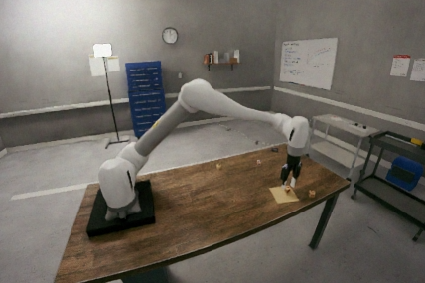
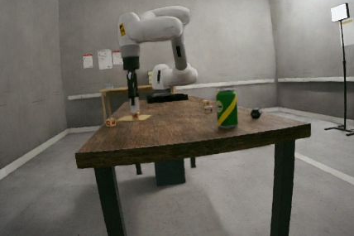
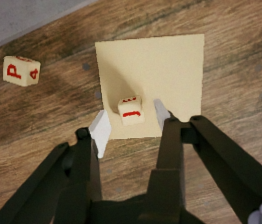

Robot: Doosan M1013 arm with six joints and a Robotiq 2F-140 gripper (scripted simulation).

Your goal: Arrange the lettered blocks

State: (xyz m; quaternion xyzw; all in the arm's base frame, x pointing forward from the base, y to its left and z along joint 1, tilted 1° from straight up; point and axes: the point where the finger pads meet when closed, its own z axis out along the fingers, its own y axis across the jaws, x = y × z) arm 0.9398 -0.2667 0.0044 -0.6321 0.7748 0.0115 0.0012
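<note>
Now: the tan mat 60 mm below my hand, 30 mm behind it and 10 mm to the right of it. Also, from my hand: green can 380 mm ahead, 280 mm to the left; dark object 450 mm to the left, 290 mm ahead, 50 mm below.
</note>
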